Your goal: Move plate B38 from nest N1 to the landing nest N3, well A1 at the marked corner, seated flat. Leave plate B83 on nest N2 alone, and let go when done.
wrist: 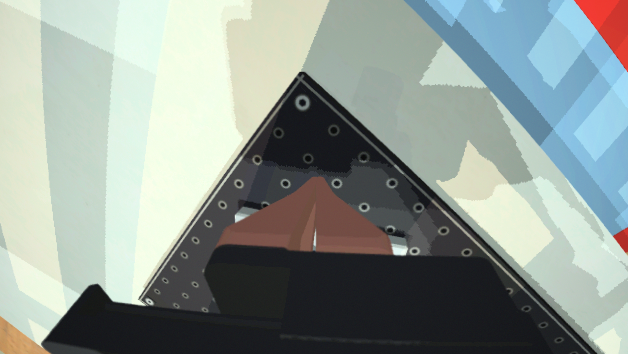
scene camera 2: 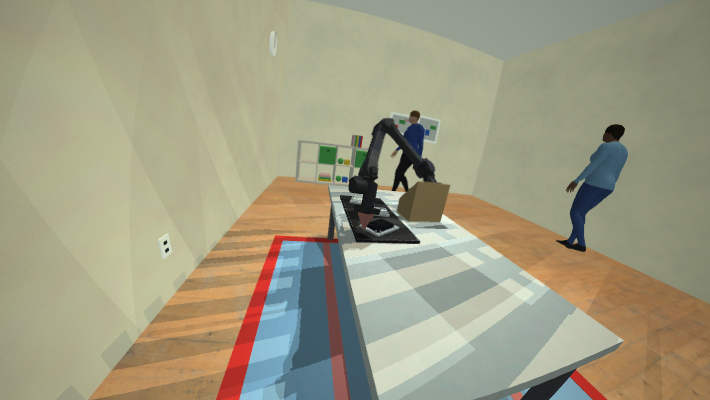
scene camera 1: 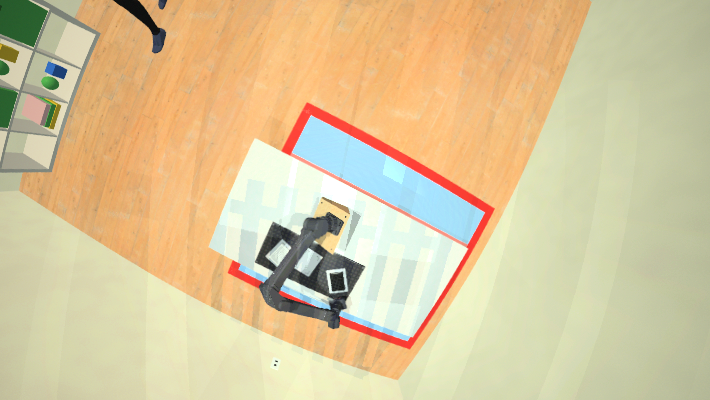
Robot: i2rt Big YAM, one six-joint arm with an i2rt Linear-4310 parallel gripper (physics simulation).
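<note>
My gripper [scene camera 1: 339,302] [scene camera 2: 364,227] [wrist: 317,186] is shut with nothing between its reddish-brown fingers. It points down low over the black perforated board [scene camera 1: 354,266] [scene camera 2: 409,239] [wrist: 305,142], at the near side of a white rectangular frame [scene camera 1: 329,281] [wrist: 244,216] with a dark inside. In the wrist view the fingers cover most of that frame. Two pale rectangular pieces stand farther along the board, one at the far end [scene camera 1: 277,252] and one in the middle [scene camera 1: 310,262], partly behind the arm. Plate labels, nest numbers and the marked corner are too small to read.
The arm's base stands at a tan wooden block [scene camera 1: 340,240] [scene camera 2: 425,202] beside the board. The white table [scene camera 1: 400,280] [scene camera 2: 450,300] extends past the board's end. Two people [scene camera 2: 414,140] [scene camera 2: 602,165] stand on the floor beyond the table. A shelf unit [scene camera 2: 298,161] is at the back wall.
</note>
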